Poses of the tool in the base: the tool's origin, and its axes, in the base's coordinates. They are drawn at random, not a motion.
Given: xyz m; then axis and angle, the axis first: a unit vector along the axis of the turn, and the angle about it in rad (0 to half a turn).
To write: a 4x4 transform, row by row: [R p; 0 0 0 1], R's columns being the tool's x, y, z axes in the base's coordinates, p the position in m. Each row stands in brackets. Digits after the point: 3 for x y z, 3 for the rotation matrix.
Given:
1: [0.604 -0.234 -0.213 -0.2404 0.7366 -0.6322 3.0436]
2: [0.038 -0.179 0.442 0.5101 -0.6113 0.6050 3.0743]
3: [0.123 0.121 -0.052 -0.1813 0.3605 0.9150 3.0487]
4: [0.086 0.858 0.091 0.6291 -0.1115 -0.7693 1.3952]
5: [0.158 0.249 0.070 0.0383 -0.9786 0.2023 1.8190]
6: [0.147 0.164 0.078 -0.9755 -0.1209 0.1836 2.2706]
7: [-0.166 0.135 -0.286 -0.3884 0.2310 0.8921 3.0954]
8: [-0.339 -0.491 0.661 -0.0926 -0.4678 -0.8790 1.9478]
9: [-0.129 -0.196 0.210 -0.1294 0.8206 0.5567 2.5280]
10: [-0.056 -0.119 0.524 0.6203 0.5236 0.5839 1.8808]
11: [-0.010 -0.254 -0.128 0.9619 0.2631 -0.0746 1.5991]
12: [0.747 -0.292 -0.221 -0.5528 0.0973 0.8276 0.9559]
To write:
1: [[-0.880 -0.291 0.375 0.604], [-0.415 0.087 -0.906 -0.234], [0.231 -0.953 -0.198 -0.213], [0 0 0 1]]
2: [[-0.478 -0.664 0.575 0.038], [-0.582 -0.251 -0.773 -0.179], [0.658 -0.705 -0.266 0.442], [0 0 0 1]]
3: [[-0.930 -0.215 -0.298 0.123], [-0.046 -0.736 0.675 0.121], [-0.364 0.641 0.675 -0.052], [0 0 0 1]]
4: [[0.501 0.700 -0.509 0.086], [-0.815 0.185 -0.549 0.858], [-0.290 0.690 0.663 0.091], [0 0 0 1]]
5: [[-0.244 -0.243 -0.939 0.158], [0.149 0.947 -0.284 0.249], [0.958 -0.209 -0.195 0.070], [0 0 0 1]]
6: [[0.921 0.053 -0.387 0.147], [0.334 -0.620 0.710 0.164], [-0.202 -0.783 -0.589 0.078], [0 0 0 1]]
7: [[-0.697 -0.221 -0.682 -0.166], [-0.138 -0.892 0.430 0.135], [-0.703 0.394 0.592 -0.286], [0 0 0 1]]
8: [[-0.356 0.877 -0.324 -0.339], [-0.758 -0.069 0.649 -0.491], [0.546 0.476 0.689 0.661], [0 0 0 1]]
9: [[-0.787 -0.514 0.342 -0.129], [0.128 0.406 0.905 -0.196], [-0.603 0.756 -0.254 0.210], [0 0 0 1]]
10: [[0.197 -0.132 0.971 -0.056], [0.980 0.053 -0.192 -0.119], [-0.026 0.990 0.140 0.524], [0 0 0 1]]
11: [[0.923 0.335 0.189 -0.010], [0.186 0.043 -0.982 -0.254], [-0.337 0.941 -0.023 -0.128], [0 0 0 1]]
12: [[0.706 -0.699 -0.114 0.747], [0.653 0.581 0.486 -0.292], [-0.273 -0.417 0.867 -0.221], [0 0 0 1]]
